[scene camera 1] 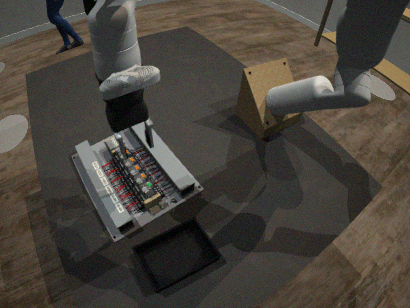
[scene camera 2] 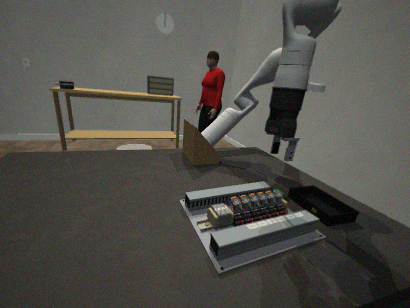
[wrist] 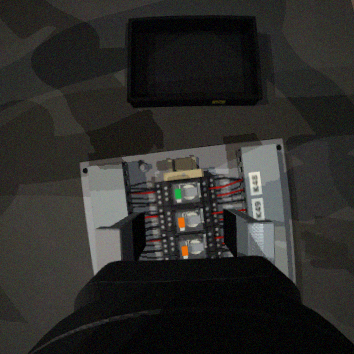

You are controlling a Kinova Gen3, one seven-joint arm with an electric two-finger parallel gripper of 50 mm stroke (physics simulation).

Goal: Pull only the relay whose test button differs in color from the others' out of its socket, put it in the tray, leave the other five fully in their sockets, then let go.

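Where they show: gripper, fingertip midpoint: [scene camera 1: 137, 150] [scene camera 2: 280, 156] [wrist: 183, 227]; arm's base at its link origin: [scene camera 1: 277, 101] [scene camera 2: 205, 140].
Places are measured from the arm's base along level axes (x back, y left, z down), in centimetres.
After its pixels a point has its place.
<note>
The relay with the green test button [scene camera 1: 149, 185] {z 2.3, x -46.0, y 13.0 cm} [scene camera 2: 276, 191] {z 2.3, x -46.7, y 12.4 cm} [wrist: 187, 192] {z 2.4, x -46.9, y 13.0 cm} sits in its socket at the tray end of the relay row, level with label K48 in the wrist view. The other relays have orange buttons; two of them, the second relay [wrist: 190, 220] {z 2.4, x -47.5, y 10.1 cm} and the third relay [wrist: 193, 247] {z 2.4, x -48.1, y 7.3 cm}, show in the wrist view, and the rest are hidden there by the gripper body. My gripper [scene camera 1: 136, 149] {z -8.8, x -46.7, y 11.2 cm} [scene camera 2: 282, 154] {z -8.8, x -46.7, y 11.2 cm} [wrist: 183, 227] {z -8.8, x -46.7, y 11.2 cm} is open and empty, high above the panel, its fingers either side of the row. The black tray [scene camera 1: 177, 257] {z 8.9, x -46.0, y 29.8 cm} [scene camera 2: 325, 204] {z 8.9, x -44.8, y 33.3 cm} [wrist: 195, 60] {z 8.9, x -46.5, y 30.2 cm} is empty.
The relays are on a panel plate [scene camera 1: 142, 218] {z 8.9, x -50.2, y 17.3 cm} [scene camera 2: 270, 256] {z 9.1, x -62.9, y 2.4 cm} [wrist: 215, 156] {z 8.9, x -50.2, y 17.6 cm} between two raised grey ducts. A terminal block [scene camera 2: 220, 214] {z 4.6, x -53.3, y -6.8 cm} is at the row's other end. A brown wedge-shaped mount [scene camera 1: 260, 90] {z -3.6, x -5.7, y -2.8 cm} [scene camera 2: 197, 147] {z 0.6, x -9.6, y -5.9 cm} carries the arm's base. A person [scene camera 2: 212, 87] stands beyond the table.
</note>
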